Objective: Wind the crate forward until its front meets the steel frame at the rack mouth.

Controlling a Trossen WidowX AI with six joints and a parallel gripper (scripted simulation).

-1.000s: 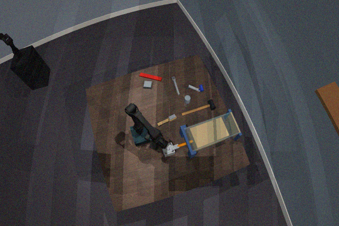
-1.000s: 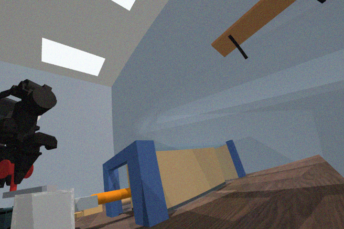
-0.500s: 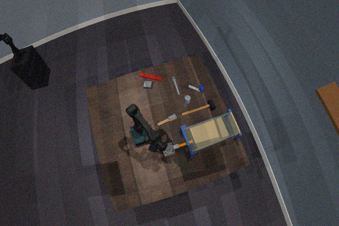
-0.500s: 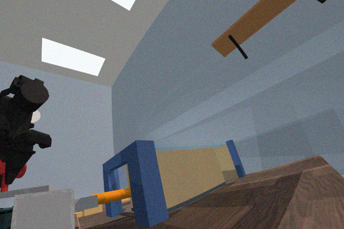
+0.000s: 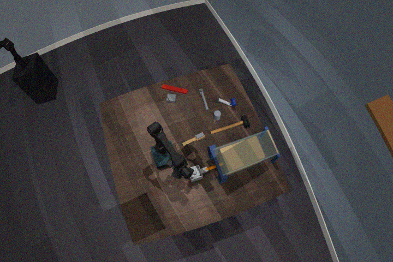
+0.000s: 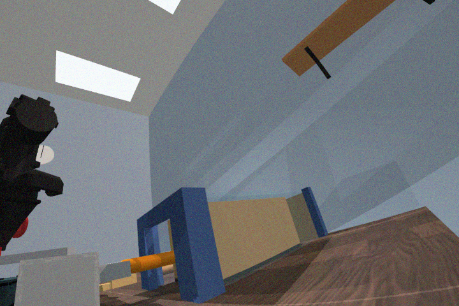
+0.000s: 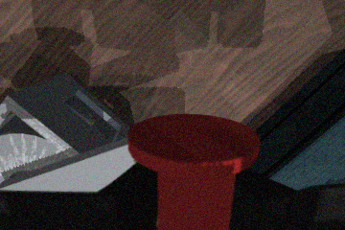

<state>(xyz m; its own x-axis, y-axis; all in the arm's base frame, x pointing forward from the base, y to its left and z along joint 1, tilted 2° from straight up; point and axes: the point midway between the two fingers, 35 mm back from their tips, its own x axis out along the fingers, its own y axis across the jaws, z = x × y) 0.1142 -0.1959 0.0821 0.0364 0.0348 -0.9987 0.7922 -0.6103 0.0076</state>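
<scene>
My gripper tip is 40 mm short of the red-knobbed winch handle, 10 mm to the left of it and 10 mm above it. Round my gripper tip: blue steel frame 260 mm ahead, 10 mm below; then red knob 20 mm above; then grey winch 80 mm ahead, 40 mm to the right, 80 mm below.
</scene>
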